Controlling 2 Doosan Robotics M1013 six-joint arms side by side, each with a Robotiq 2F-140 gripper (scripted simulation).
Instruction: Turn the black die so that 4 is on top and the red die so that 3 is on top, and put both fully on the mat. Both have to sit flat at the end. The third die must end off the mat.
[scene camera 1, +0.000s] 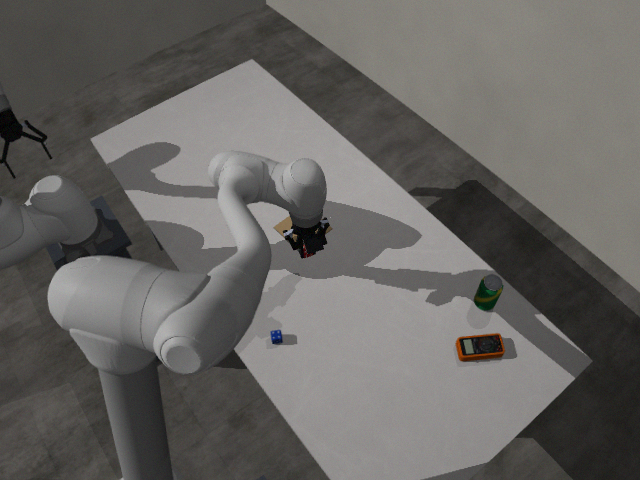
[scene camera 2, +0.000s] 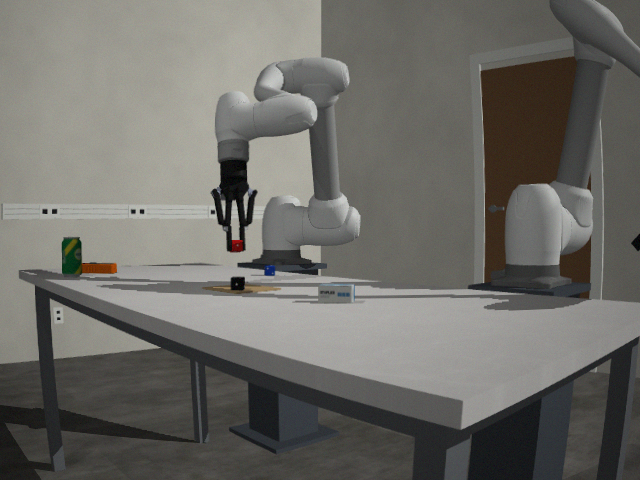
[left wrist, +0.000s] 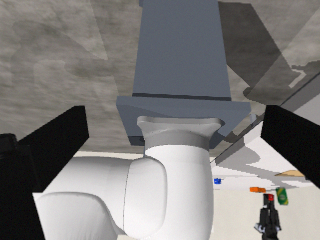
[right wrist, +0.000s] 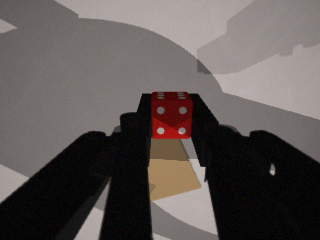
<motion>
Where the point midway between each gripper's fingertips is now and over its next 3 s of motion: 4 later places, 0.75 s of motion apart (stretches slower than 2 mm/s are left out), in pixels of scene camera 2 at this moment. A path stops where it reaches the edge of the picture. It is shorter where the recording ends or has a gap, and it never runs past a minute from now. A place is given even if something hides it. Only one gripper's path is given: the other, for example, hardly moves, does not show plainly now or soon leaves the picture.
The right gripper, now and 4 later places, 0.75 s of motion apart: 236, 250; 236, 250; 237, 249; 238, 269; 238, 274
</motion>
